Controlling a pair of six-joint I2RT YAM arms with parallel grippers.
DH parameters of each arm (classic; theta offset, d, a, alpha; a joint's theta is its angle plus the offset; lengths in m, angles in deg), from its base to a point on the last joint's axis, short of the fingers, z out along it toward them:
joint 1: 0 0.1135 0.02 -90
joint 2: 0 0 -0.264 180
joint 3: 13.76 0 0.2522 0
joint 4: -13.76 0 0.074 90
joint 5: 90 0 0 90
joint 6: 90 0.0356 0 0
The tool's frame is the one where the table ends.
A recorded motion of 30 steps. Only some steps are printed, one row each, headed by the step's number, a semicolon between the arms.
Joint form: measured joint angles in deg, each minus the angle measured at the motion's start. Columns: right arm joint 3, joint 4, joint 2, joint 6, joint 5, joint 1; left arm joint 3, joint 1, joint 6, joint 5, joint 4, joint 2.
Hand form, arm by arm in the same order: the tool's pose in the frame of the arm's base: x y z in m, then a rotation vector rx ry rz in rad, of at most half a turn. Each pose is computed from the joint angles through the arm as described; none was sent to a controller.
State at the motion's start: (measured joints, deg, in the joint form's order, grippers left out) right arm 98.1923 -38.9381 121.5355 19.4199 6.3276 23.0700; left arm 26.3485 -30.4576 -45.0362 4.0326 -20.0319 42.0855
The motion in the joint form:
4: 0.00 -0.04 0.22 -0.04 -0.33 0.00; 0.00 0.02 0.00 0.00 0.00 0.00
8: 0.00 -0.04 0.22 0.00 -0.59 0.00; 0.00 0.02 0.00 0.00 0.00 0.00
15: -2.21 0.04 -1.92 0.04 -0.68 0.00; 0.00 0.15 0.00 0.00 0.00 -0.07
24: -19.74 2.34 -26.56 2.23 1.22 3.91; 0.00 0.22 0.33 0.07 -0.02 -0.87
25: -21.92 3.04 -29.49 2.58 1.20 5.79; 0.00 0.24 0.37 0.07 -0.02 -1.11
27: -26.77 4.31 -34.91 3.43 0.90 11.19; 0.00 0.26 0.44 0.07 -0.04 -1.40
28: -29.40 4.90 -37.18 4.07 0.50 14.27; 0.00 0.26 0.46 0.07 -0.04 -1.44
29: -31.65 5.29 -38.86 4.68 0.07 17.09; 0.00 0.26 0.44 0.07 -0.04 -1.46
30: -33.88 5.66 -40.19 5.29 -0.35 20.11; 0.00 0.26 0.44 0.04 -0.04 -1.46
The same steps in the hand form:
4: 0.4227 0.1760 0.1980 -0.0515 2.6557 0.1052; 0.1410 -0.0857 0.2177 -0.2526 2.3007 -0.7897
8: 0.4227 0.1762 0.1979 -0.0521 2.6570 0.1111; 0.1410 -0.0857 0.2177 -0.2526 2.3007 -0.7897
15: 0.4148 0.1729 0.2027 -0.0517 2.6574 0.1134; 0.1411 -0.0854 0.2179 -0.2550 2.2988 -0.7892
24: 0.3233 0.1593 0.2769 -0.0612 2.4960 0.1926; 0.1398 -0.0845 0.2199 -0.2468 2.2853 -0.7944
25: 0.3081 0.1645 0.2827 -0.0916 2.4733 0.2223; 0.1395 -0.0842 0.2205 -0.2457 2.2810 -0.7962
27: 0.2729 0.1804 0.2872 -0.1874 2.4459 0.2926; 0.1390 -0.0839 0.2212 -0.2440 2.2762 -0.7979
28: 0.2546 0.1889 0.2850 -0.2426 2.4442 0.3311; 0.1390 -0.0838 0.2213 -0.2435 2.2755 -0.7981
29: 0.2387 0.1962 0.2814 -0.2945 2.4489 0.3635; 0.1389 -0.0838 0.2213 -0.2438 2.2752 -0.7985
30: 0.2227 0.2039 0.2759 -0.3523 2.4581 0.3928; 0.1389 -0.0838 0.2213 -0.2441 2.2750 -0.7979

